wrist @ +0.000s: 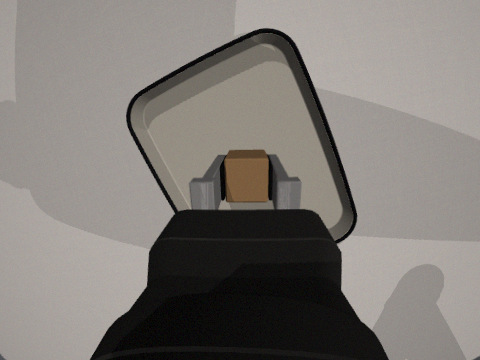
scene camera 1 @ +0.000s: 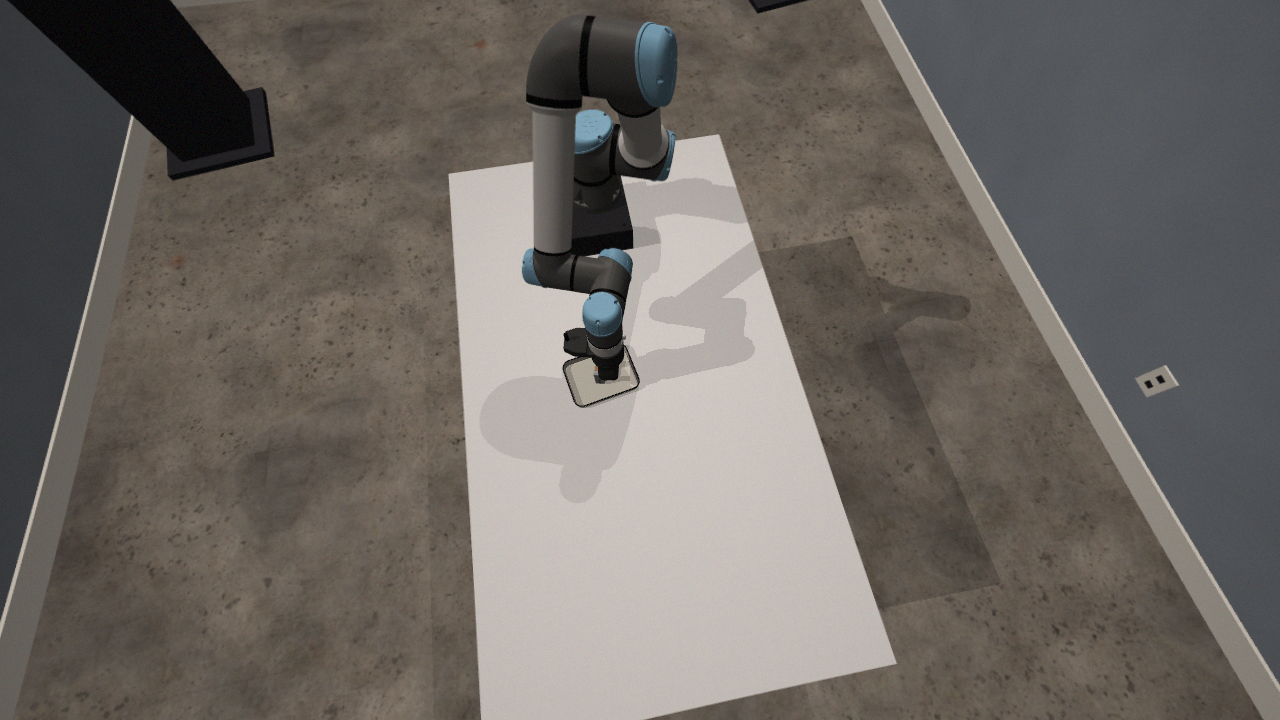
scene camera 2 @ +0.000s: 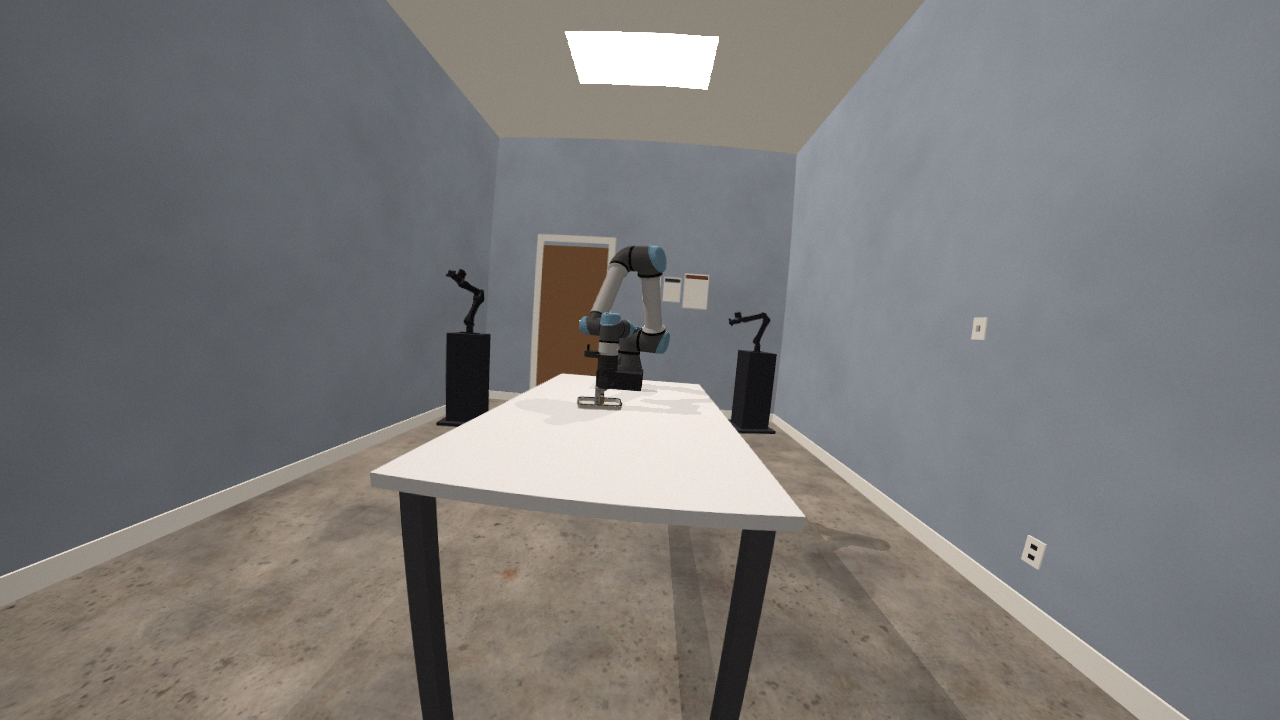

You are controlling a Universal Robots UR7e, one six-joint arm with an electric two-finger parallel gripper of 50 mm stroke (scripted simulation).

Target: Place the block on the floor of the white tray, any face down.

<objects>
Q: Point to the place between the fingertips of my gripper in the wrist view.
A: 247,168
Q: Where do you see a white tray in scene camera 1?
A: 578,371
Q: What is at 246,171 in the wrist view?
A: A small brown block.
</objects>
